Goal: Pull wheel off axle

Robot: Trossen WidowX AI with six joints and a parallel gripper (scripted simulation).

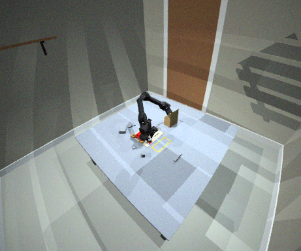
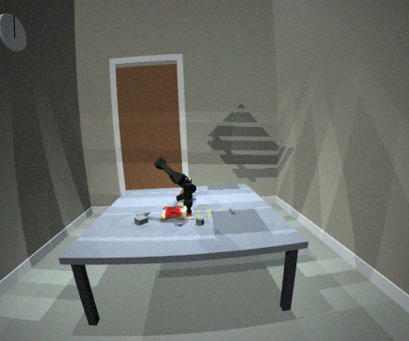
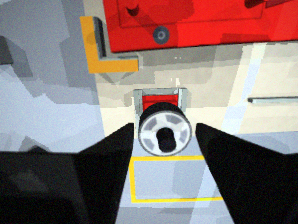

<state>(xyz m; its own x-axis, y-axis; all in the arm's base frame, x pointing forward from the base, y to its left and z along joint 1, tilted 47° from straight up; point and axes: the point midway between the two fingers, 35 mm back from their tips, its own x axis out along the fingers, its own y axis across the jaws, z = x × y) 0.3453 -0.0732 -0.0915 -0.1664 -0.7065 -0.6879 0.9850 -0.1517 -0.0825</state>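
Right now my gripper tip is right at the wheel. Also, from my gripper tip: grey block (60 mm ahead, 330 mm to the right, 20 mm below); small grey cube (150 mm ahead, 70 mm to the right, 30 mm below); grey bar (10 mm behind, 310 mm to the left, 30 mm below).
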